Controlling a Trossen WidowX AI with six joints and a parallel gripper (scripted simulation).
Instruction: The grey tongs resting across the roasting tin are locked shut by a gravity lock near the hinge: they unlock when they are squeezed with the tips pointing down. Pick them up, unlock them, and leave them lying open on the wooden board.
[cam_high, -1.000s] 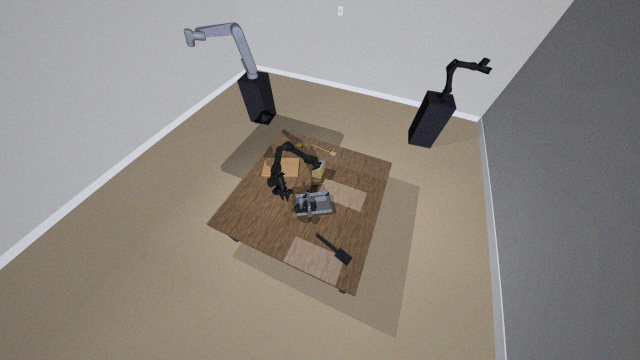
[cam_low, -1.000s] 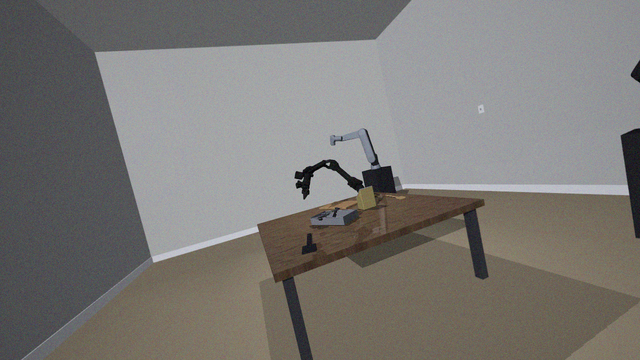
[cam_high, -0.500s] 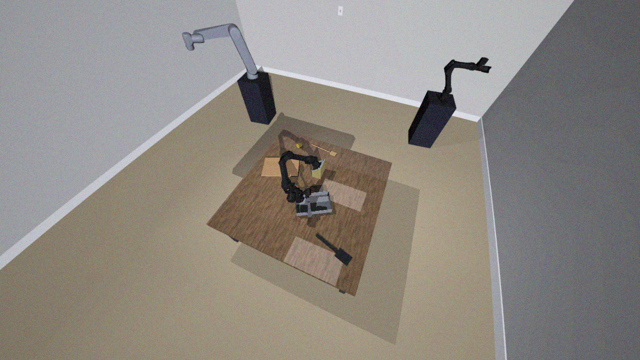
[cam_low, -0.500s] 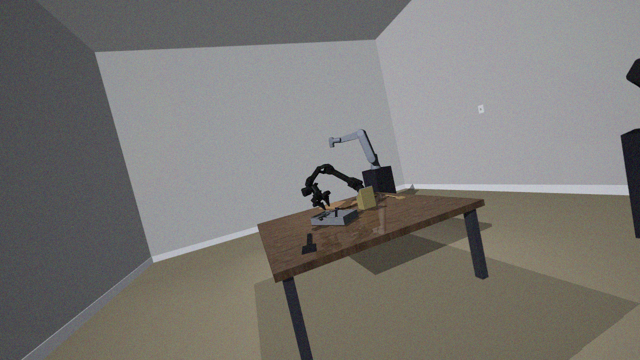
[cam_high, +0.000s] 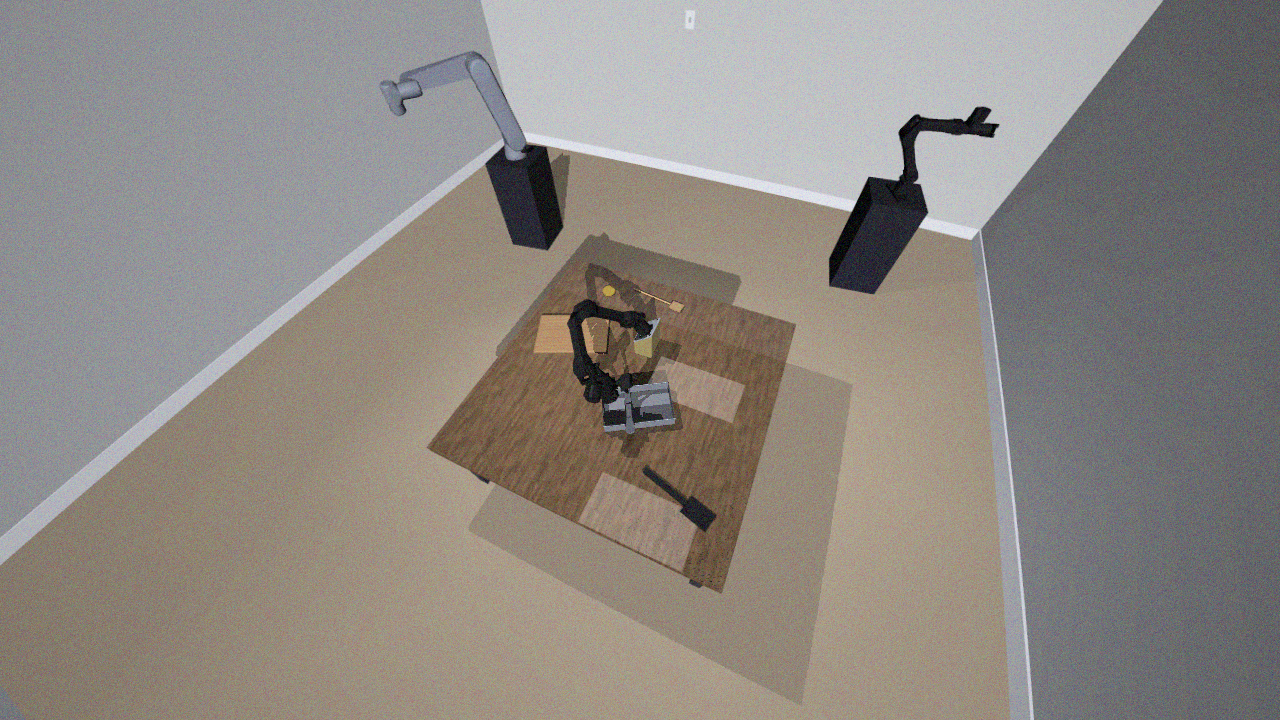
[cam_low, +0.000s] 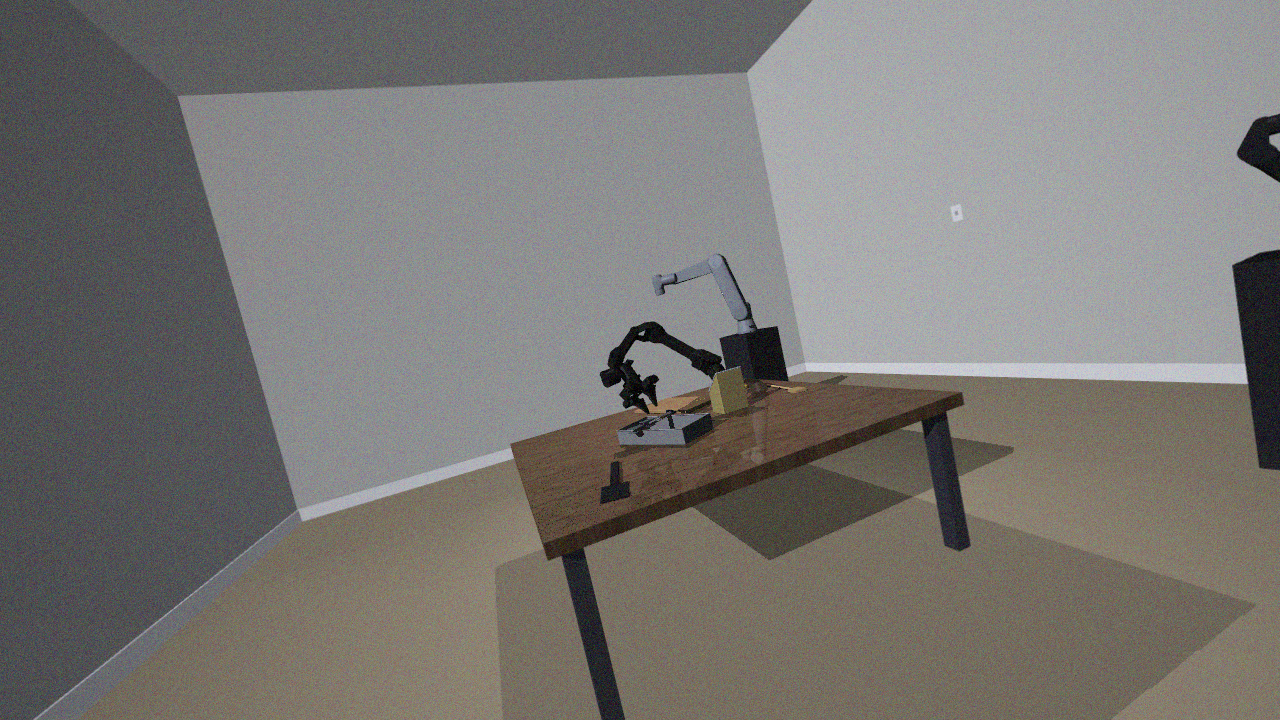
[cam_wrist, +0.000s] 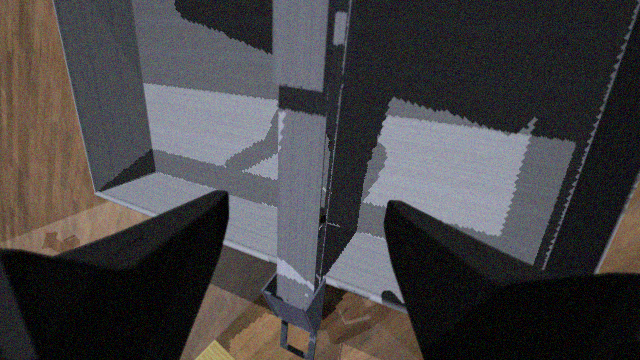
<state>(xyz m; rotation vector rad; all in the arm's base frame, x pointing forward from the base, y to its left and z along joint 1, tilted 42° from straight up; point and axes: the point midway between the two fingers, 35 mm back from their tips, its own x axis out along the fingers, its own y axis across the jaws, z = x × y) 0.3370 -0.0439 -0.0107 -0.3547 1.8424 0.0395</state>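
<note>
Now: gripper tip 6 cm to the right of the roasting tin and 7 cm above it. The rest, counted from my gripper tip: light wooden board: 32 cm behind, 37 cm to the right, 9 cm below; then black spatula: 33 cm ahead, 34 cm to the left, 9 cm below; then yellow piece: 66 cm behind, 30 cm to the right, 9 cm below.
</note>
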